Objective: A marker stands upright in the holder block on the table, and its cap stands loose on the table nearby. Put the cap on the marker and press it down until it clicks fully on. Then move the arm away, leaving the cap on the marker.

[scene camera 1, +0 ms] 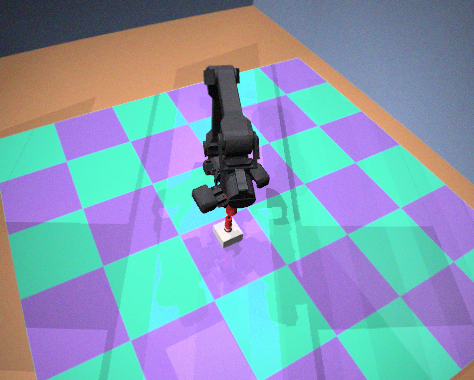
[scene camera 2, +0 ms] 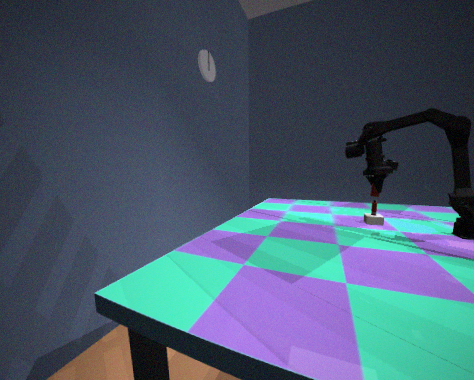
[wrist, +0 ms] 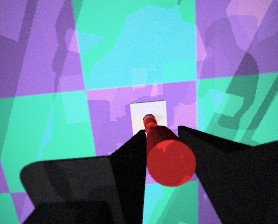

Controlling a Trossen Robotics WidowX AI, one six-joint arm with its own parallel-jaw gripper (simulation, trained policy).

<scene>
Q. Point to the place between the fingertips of my gripper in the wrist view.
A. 161, 132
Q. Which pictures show my gripper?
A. Scene camera 1, scene camera 2 and the wrist view: all of them.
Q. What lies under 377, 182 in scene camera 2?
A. My gripper.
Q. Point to a red cap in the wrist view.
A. At 170, 162
</scene>
